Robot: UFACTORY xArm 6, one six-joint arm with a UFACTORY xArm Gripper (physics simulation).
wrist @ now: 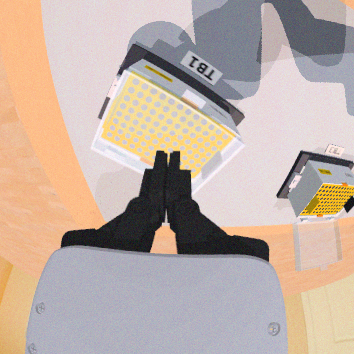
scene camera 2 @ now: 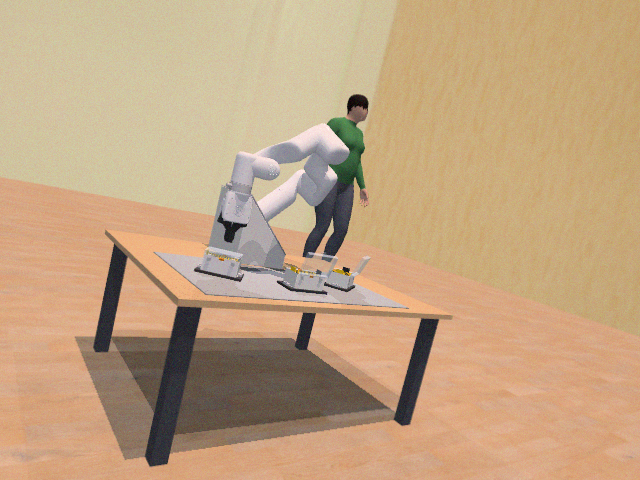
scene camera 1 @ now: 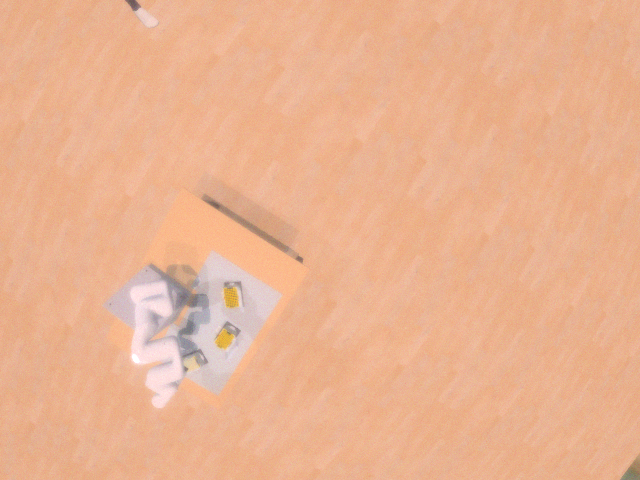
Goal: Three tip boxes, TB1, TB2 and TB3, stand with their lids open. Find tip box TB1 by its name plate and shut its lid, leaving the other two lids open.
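Where they show: gripper, fingertip midpoint: [wrist: 168, 166] [scene camera 2: 228, 241] [scene camera 1: 186, 368]; arm's base, origin of the base link: [scene camera 2: 256, 216].
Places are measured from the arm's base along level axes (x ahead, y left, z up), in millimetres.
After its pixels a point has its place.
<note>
Tip box TB1 [scene camera 1: 194, 360] @(y -162, x 359, z -114 mm) [scene camera 2: 221, 262] @(y -236, x 396, z -144 mm) [wrist: 165, 125] @(y -221, x 337, z -114 mm) has its clear lid down over the yellow tip rack; its name plate [wrist: 201, 67] @(y -193, x 295, z -189 mm) reads TB1 in the wrist view. My gripper [scene camera 2: 229, 240] @(y -214, x 350, z -78 mm) [wrist: 168, 166] @(y -214, x 350, z -78 mm) is shut and empty, a little above TB1's lid; whether it touches the lid I cannot tell. A second tip box [scene camera 1: 225, 336] @(y 89, x 409, z -135 mm) [scene camera 2: 306, 280] [wrist: 327, 192] @(y 44, x 400, z -134 mm) has its clear lid [scene camera 2: 318, 262] @(y 66, x 497, z -75 mm) [wrist: 317, 246] @(y 78, x 491, z -85 mm) standing open; its plate is too small to read. A third tip box [scene camera 1: 232, 295] [scene camera 2: 340, 279] @(y 273, x 339, z -153 mm) also has its lid [scene camera 2: 362, 265] @(y 336, x 372, z -78 mm) open.
The boxes stand on a grey mat [scene camera 1: 258, 302] @(y 368, x 430, z -191 mm) [scene camera 2: 206, 286] @(y -315, x 551, z -191 mm) [wrist: 70, 75] @(y -352, x 316, z -191 mm) on a wooden table [scene camera 1: 180, 222] @(y 426, x -240, z -194 mm) [scene camera 2: 155, 276] @(y -452, x 489, z -195 mm). The arm's mounting plate [scene camera 1: 121, 304] @(y -62, x -137, z 48 mm) is at the table's edge. A person in a green top [scene camera 2: 347, 142] stands behind the arm.
</note>
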